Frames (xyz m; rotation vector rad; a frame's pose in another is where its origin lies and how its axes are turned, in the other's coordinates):
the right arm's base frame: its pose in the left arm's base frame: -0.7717 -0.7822 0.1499 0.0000 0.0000 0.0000
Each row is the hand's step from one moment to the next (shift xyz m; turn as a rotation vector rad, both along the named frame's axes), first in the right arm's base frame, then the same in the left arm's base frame.
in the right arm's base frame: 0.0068 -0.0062 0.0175 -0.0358 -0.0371 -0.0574
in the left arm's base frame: 0.0068 -0.0062 0.0175 -0.0358 -0.0371 -0.0574
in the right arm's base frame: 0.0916 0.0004 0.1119 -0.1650 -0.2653 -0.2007
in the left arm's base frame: 0.0916 0.0004 0.1119 -0.1650 -0.2653 -0.2007
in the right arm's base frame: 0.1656 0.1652 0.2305 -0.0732 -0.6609 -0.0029
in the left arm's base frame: 0.1656 0.1652 0.2305 -0.0732 -0.6609 -0.0029
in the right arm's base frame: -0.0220 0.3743 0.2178 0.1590 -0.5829 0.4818
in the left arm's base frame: -0.0220 0.3743 0.2178 0.1590 -0.5829 0.4818
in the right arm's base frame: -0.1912 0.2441 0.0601 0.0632 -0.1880 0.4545
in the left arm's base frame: -0.1912 0.2441 0.0601 0.0632 -0.1880 0.4545
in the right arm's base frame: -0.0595 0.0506 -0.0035 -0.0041 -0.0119 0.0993
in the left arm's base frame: -0.0595 0.0506 -0.0035 -0.0041 -0.0119 0.0993
